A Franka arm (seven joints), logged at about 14 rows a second.
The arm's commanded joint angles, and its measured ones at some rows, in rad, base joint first. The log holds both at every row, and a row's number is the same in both.
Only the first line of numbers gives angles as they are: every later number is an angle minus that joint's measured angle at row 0.
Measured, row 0: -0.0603 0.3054 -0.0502 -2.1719 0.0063 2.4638 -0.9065
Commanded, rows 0 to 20: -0.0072 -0.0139 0.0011 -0.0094 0.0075 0.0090 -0.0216; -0.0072 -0.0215 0.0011 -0.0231 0.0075 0.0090 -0.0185; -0.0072 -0.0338 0.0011 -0.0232 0.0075 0.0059 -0.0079; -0.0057 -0.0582 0.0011 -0.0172 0.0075 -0.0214 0.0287; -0.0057 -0.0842 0.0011 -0.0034 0.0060 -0.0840 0.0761; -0.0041 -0.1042 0.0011 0.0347 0.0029 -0.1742 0.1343; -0.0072 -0.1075 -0.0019 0.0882 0.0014 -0.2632 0.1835; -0.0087 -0.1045 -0.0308 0.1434 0.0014 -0.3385 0.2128; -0.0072 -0.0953 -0.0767 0.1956 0.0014 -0.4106 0.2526; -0.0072 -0.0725 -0.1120 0.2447 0.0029 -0.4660 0.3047; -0.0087 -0.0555 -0.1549 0.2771 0.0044 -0.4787 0.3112; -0.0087 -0.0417 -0.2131 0.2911 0.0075 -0.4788 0.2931; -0.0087 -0.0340 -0.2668 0.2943 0.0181 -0.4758 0.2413; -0.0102 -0.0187 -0.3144 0.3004 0.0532 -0.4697 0.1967; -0.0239 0.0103 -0.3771 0.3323 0.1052 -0.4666 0.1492; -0.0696 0.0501 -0.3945 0.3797 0.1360 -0.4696 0.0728; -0.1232 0.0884 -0.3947 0.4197 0.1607 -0.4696 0.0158; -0.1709 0.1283 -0.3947 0.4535 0.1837 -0.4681 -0.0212; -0.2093 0.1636 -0.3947 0.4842 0.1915 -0.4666 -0.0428; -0.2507 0.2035 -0.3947 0.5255 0.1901 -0.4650 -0.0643; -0.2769 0.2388 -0.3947 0.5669 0.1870 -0.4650 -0.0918
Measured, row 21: -0.2267 0.1367 -0.3991 0.4456 0.1614 -0.4524 -0.0431
